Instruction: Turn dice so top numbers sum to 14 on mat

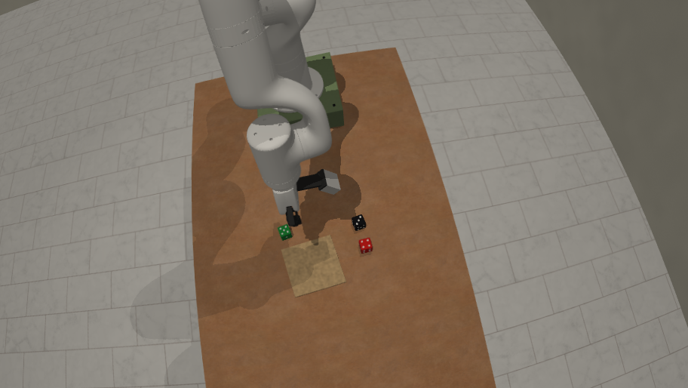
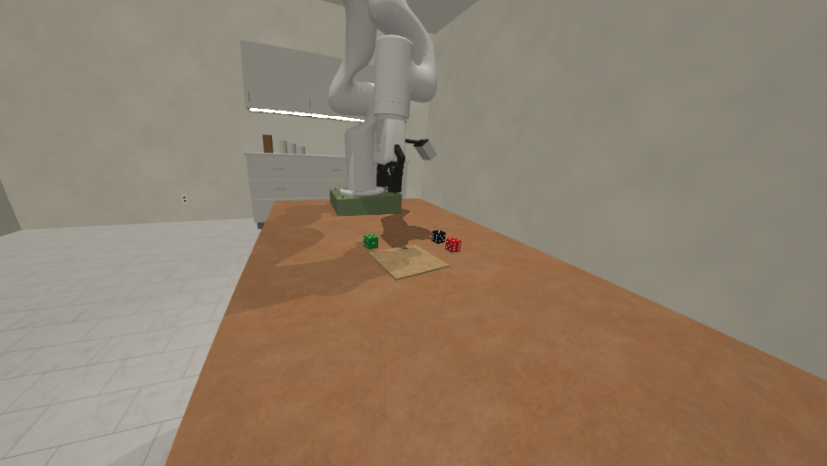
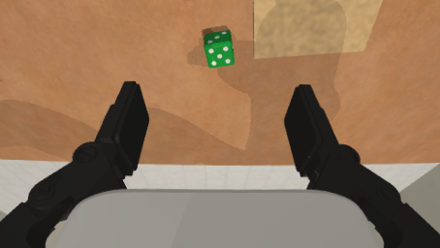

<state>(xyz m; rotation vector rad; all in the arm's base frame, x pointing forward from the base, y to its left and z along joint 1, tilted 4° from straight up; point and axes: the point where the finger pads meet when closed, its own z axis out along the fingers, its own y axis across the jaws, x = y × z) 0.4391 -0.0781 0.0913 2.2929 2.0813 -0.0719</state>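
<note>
The black die lies 3 cm ahead of my hand, 16 cm to the left of it and 14 cm below it. From my hand the other things lie so: green die: 4 cm to the right, 14 cm below; then tan square mat: 11 cm ahead, 1 cm to the left, 16 cm below; then red die: 10 cm ahead, 15 cm to the left, 14 cm below.
</note>
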